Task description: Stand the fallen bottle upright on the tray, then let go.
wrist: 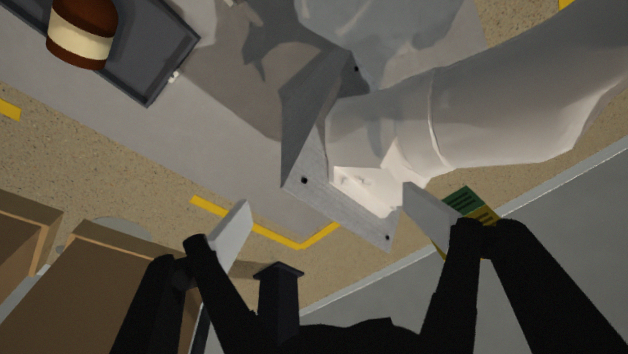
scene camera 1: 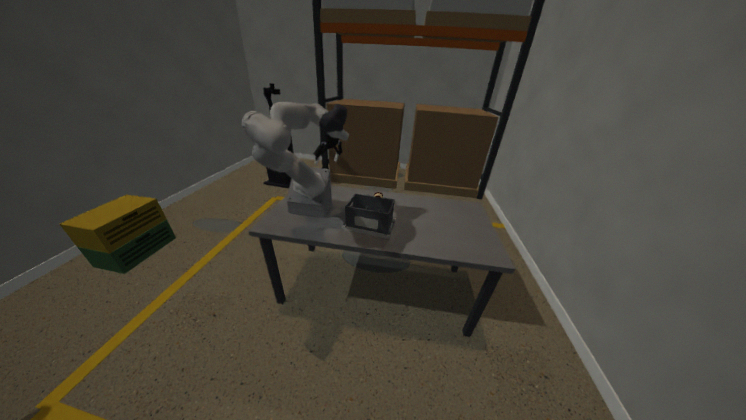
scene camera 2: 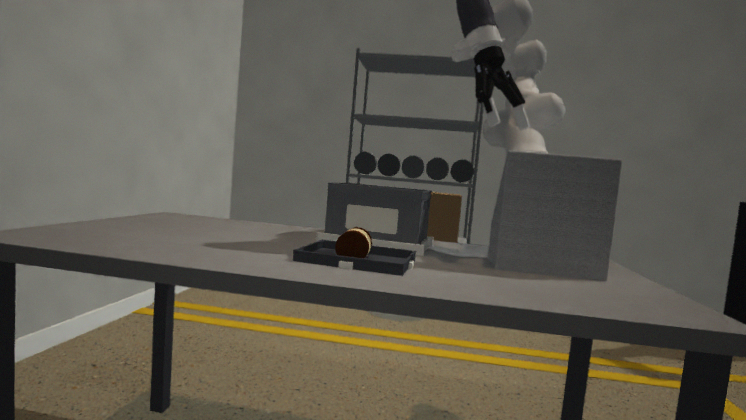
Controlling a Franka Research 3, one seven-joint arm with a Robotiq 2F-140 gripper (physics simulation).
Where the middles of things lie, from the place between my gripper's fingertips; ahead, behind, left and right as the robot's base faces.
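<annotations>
There is the brown bottle [scene camera 2: 356, 242]. Counted from my hand, the bottle is 0.33 m ahead of it and 0.17 m to the left of it, and it sits 0.32 m below it.
</annotations>
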